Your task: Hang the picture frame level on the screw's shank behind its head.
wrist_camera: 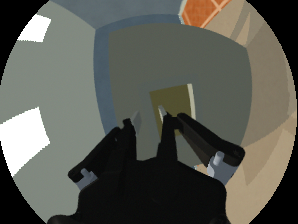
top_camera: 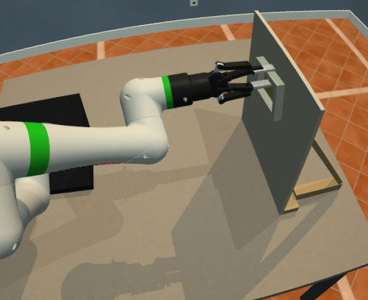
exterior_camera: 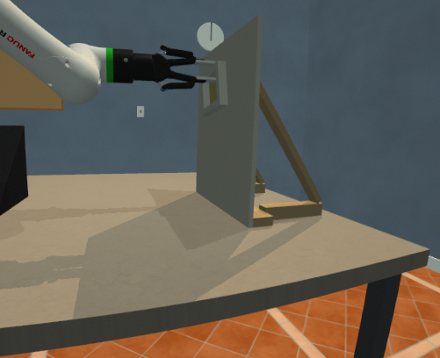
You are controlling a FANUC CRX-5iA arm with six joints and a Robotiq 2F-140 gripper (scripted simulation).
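The pale grey picture frame is 40 mm ahead of my hand, 10 mm to the left of it and 50 mm below it. Also, from my hand: grey wall board (50 mm ahead, 10 mm to the right, 170 mm below).
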